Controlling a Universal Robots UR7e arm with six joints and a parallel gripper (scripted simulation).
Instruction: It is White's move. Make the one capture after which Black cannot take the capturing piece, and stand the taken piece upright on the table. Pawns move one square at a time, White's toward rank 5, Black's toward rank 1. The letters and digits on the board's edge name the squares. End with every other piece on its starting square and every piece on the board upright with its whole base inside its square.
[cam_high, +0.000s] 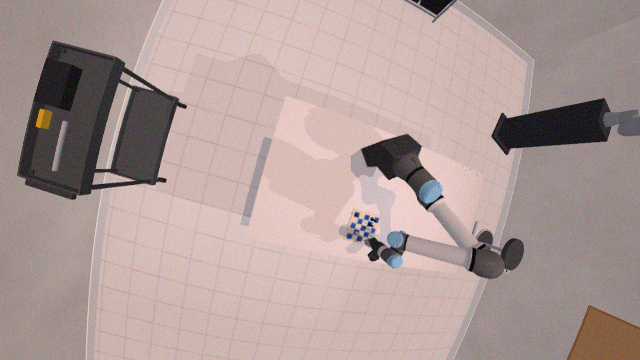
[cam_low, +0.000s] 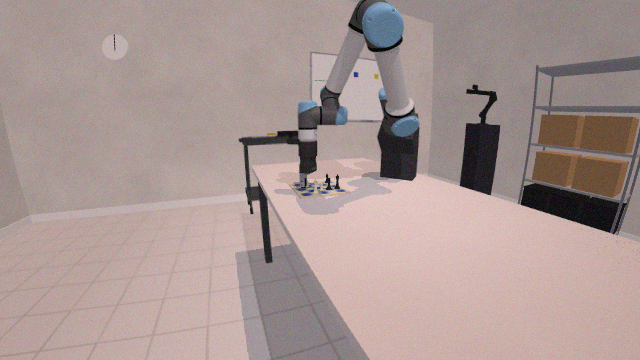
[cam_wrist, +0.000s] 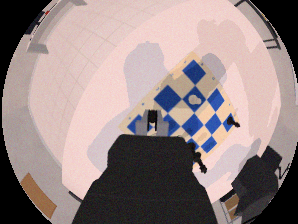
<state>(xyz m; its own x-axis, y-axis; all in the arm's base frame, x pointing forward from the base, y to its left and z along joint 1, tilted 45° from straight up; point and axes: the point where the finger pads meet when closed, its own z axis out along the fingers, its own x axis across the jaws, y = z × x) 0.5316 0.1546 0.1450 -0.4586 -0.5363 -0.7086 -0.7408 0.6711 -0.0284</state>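
The blue-and-cream chessboard is 6 cm behind my hand, 6 cm to the right of it and 4 cm below it. Round my hand: black pawn 1 cm below.
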